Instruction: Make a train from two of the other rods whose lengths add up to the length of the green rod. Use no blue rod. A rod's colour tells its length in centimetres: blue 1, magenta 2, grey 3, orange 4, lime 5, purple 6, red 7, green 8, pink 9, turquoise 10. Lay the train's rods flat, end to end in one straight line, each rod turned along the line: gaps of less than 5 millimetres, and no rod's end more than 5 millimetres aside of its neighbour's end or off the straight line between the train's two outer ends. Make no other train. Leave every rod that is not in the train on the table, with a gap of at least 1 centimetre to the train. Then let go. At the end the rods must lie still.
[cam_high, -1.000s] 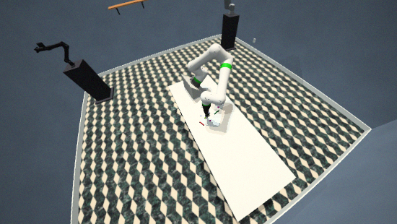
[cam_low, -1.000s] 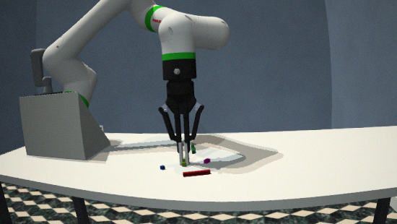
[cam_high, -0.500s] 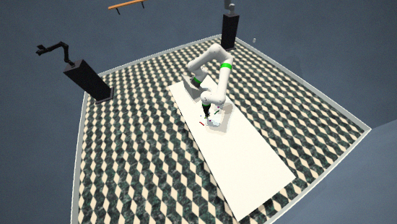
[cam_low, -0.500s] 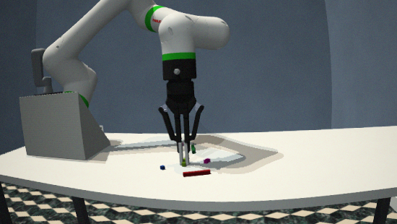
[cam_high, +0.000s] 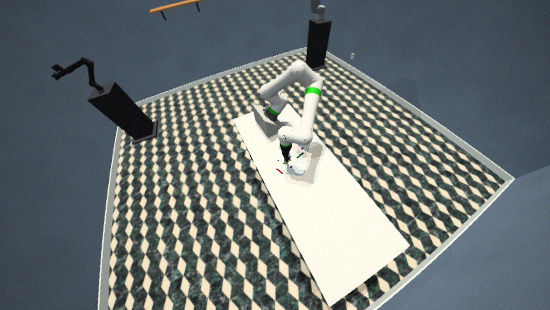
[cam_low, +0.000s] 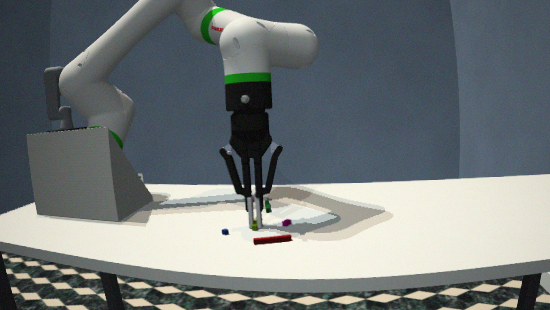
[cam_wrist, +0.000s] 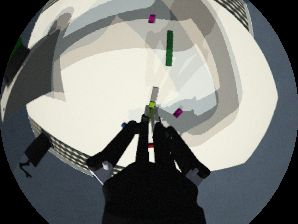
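Right now the lime rod is 30 mm below my hand. The rest, counted from my hand: blue rod 50 mm behind, 60 mm to the right, 30 mm below; red rod 60 mm ahead, 80 mm to the right, 30 mm below; grey rod 10 mm behind, 40 mm to the left, 30 mm below.
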